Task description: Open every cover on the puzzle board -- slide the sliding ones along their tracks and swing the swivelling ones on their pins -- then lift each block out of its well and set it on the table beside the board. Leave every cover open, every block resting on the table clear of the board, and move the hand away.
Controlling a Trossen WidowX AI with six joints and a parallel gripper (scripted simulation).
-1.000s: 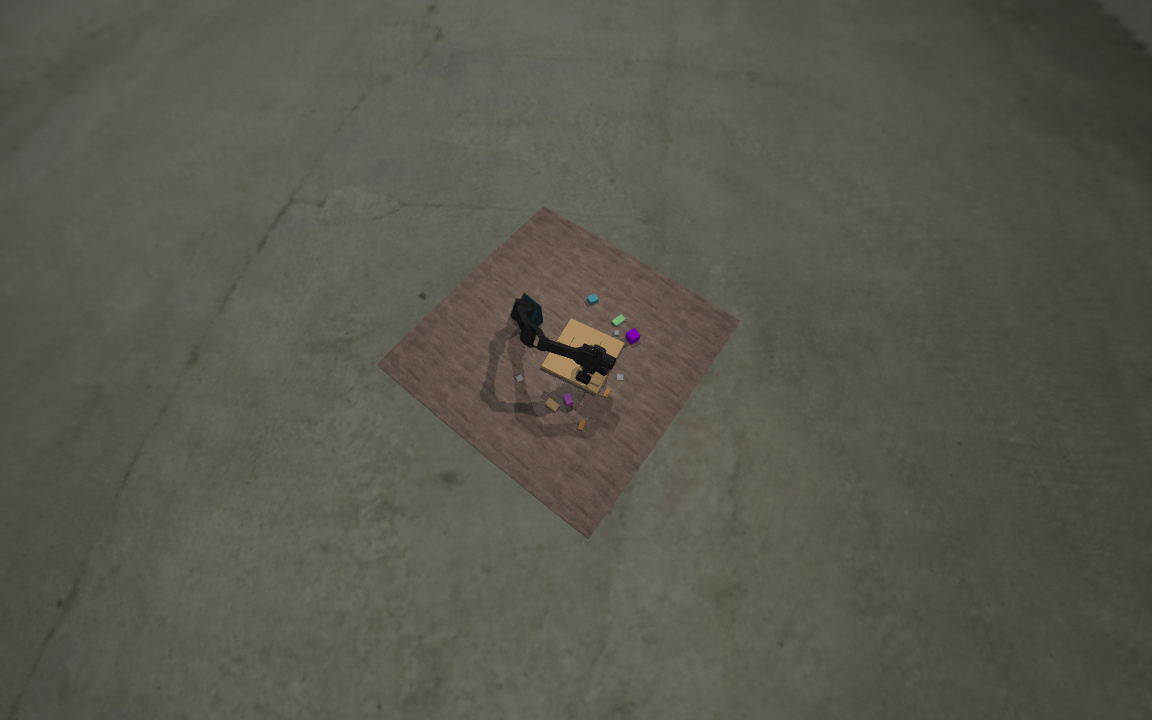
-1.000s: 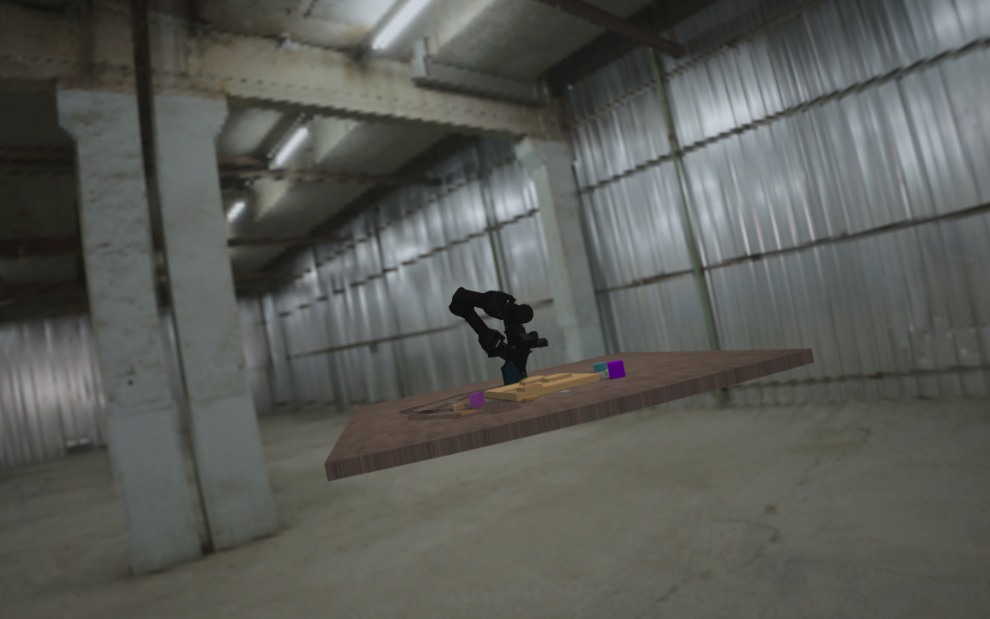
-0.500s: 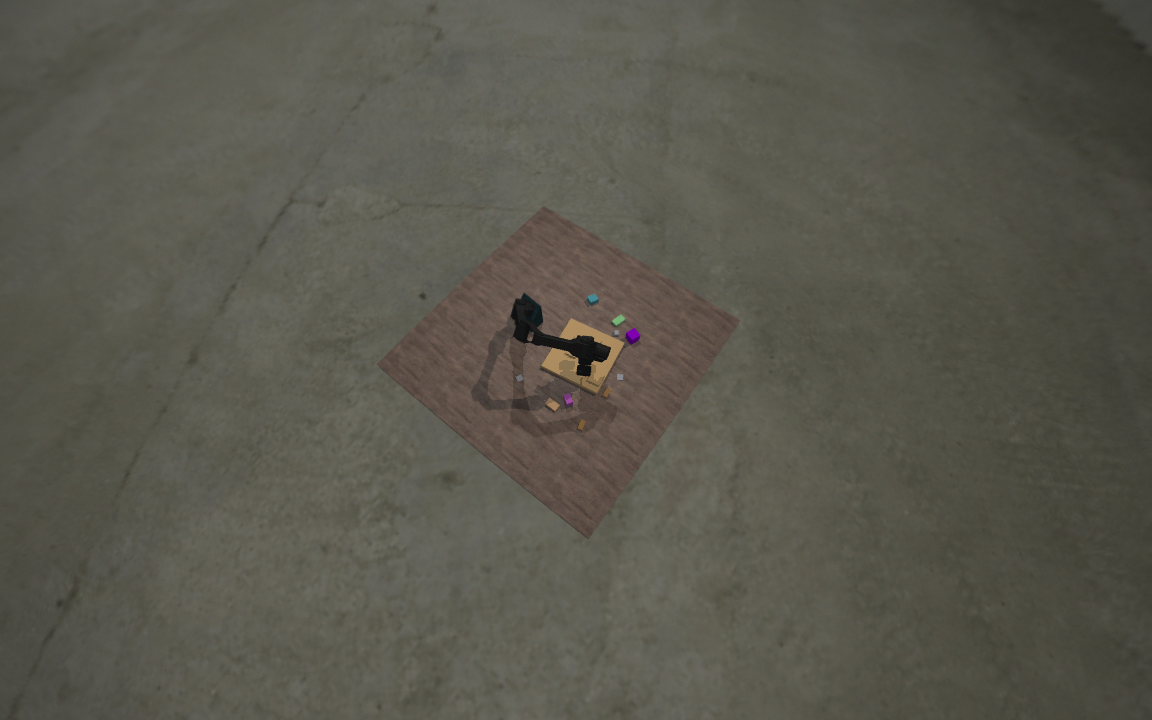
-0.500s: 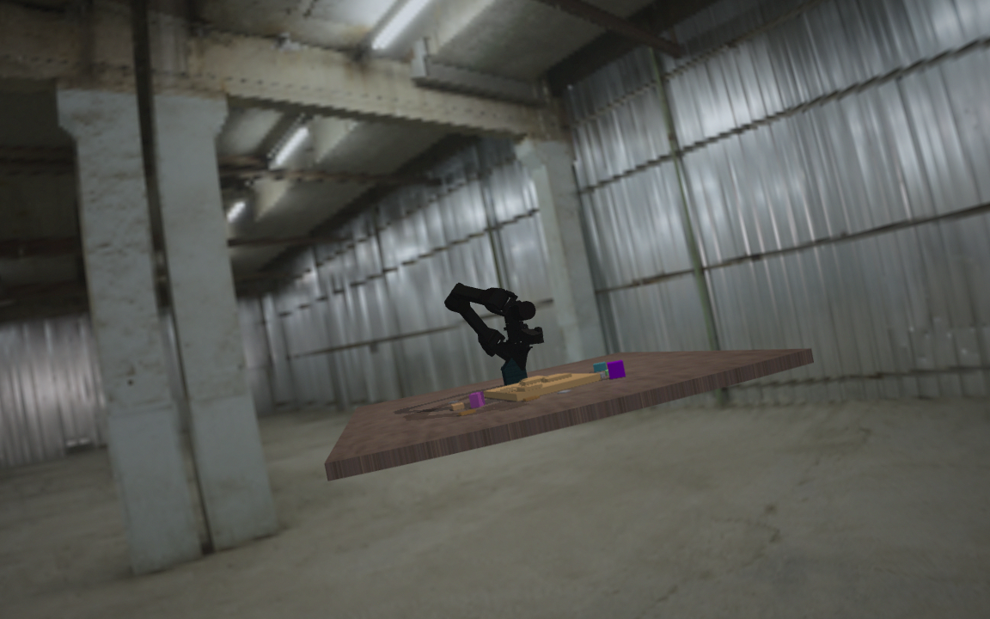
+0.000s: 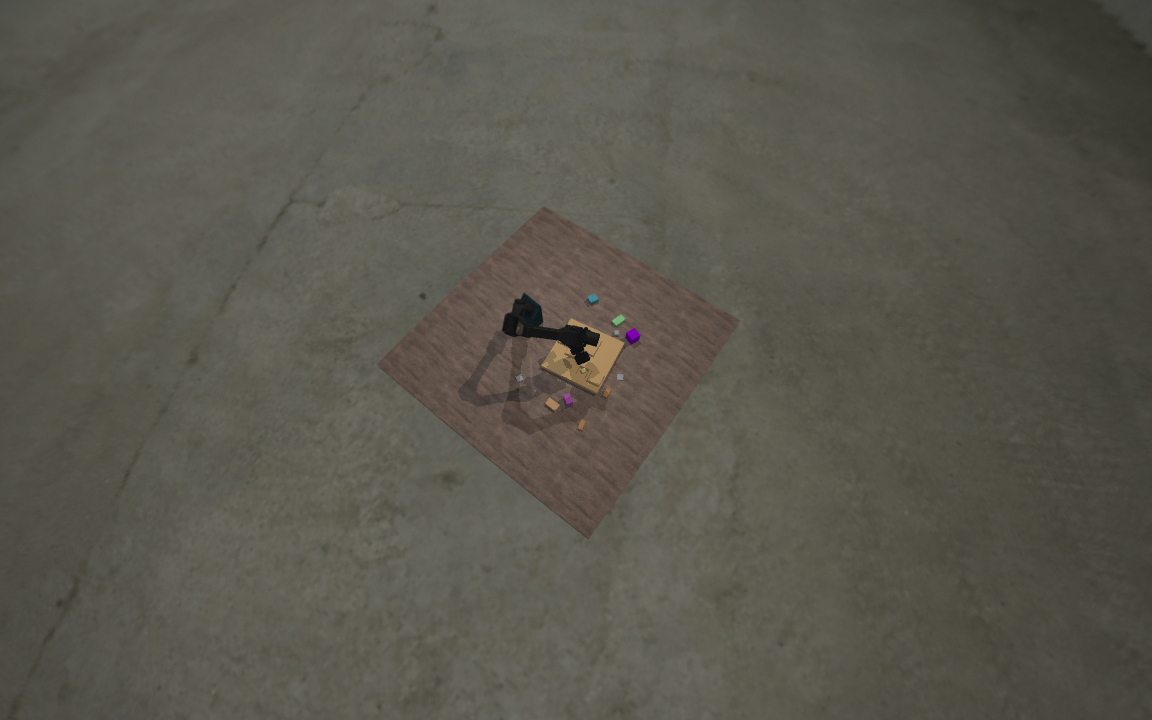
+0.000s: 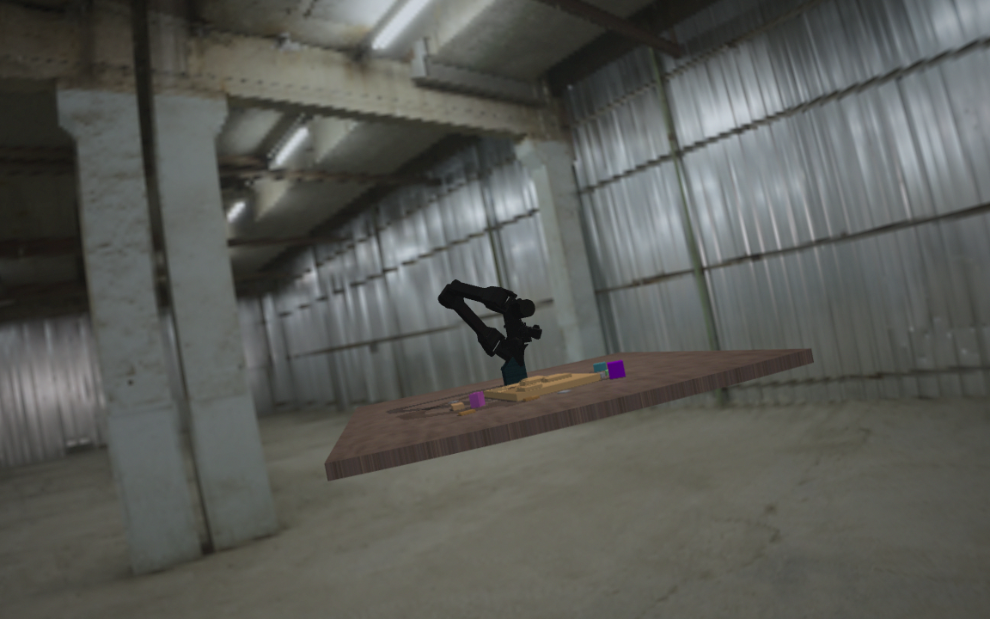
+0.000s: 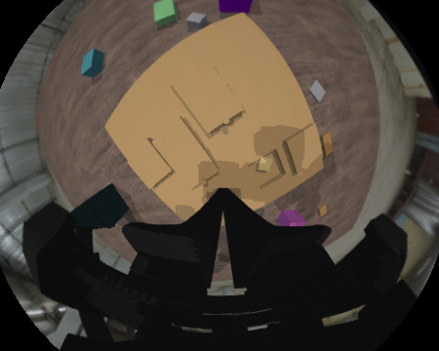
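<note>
My gripper tip is now 2 cm short of the tan puzzle board, 3 cm to the right of it and 7 cm above it. Round my gripper tip: purple cube (14 cm ahead, 27 cm to the left, 6 cm below); then magenta block (11 cm ahead, 18 cm to the right, 7 cm below); then green block (2 cm ahead, 31 cm to the left, 8 cm below).
</note>
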